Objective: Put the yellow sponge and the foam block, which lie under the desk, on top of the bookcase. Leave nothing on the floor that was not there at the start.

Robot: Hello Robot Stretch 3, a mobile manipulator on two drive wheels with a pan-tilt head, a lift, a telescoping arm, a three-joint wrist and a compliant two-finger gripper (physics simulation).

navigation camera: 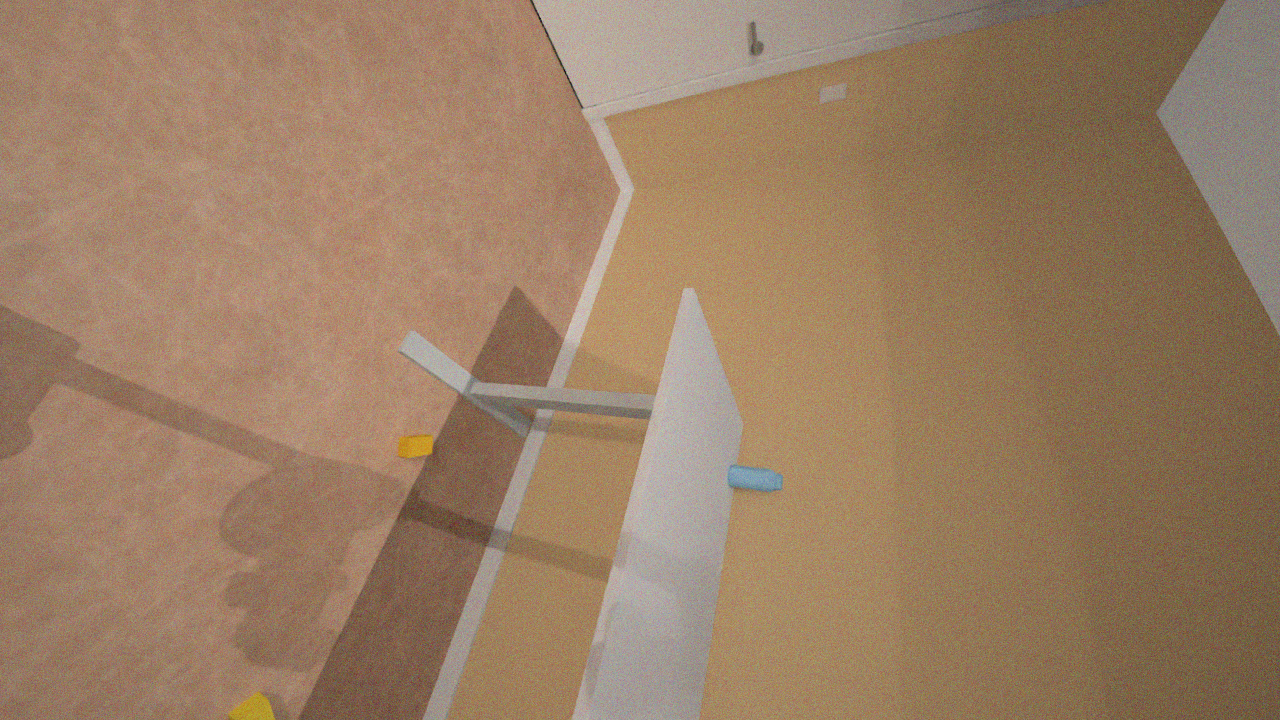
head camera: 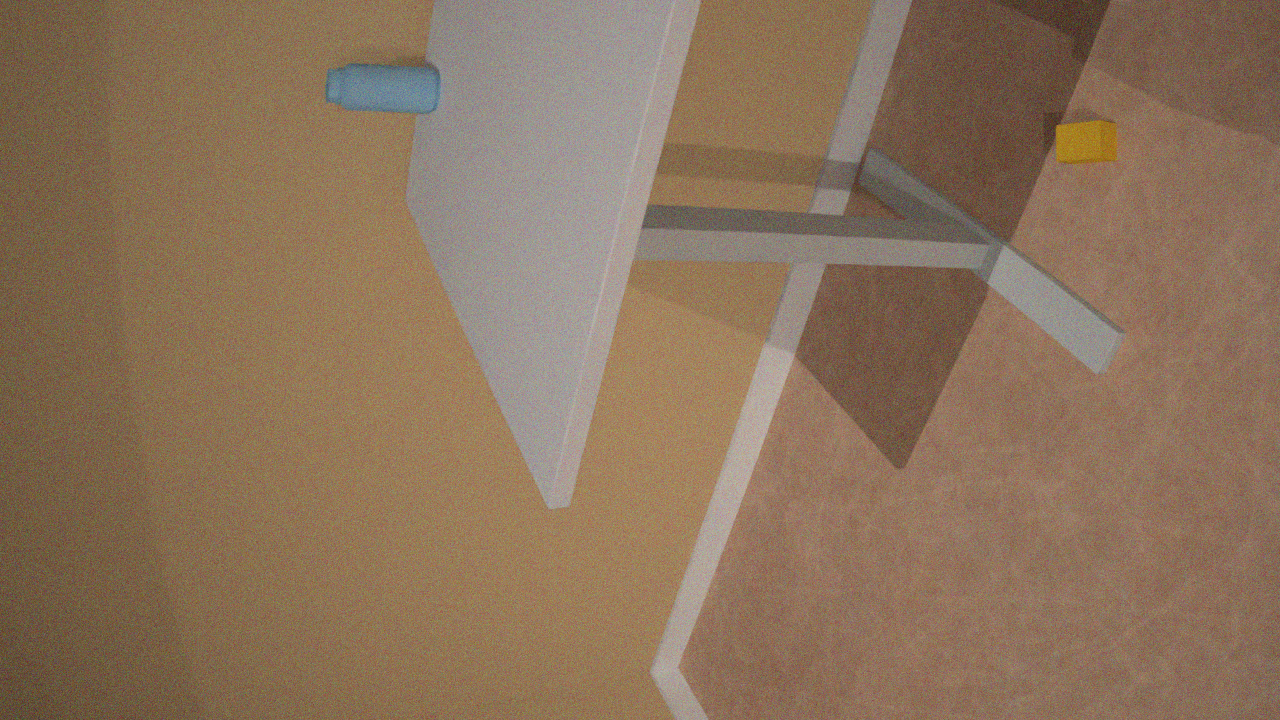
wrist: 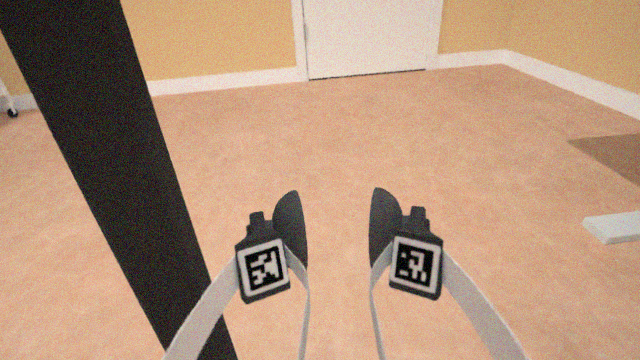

The gripper shows in the wrist view (336,216); in the navigation camera view it is out of frame, in the head camera view it is out of frame. A light blue cylinder shows in the navigation camera view and in the head camera view; in the wrist view it is out of frame. One and the same spot on the light blue cylinder: (navigation camera: 767,480) is (head camera: 357,87).
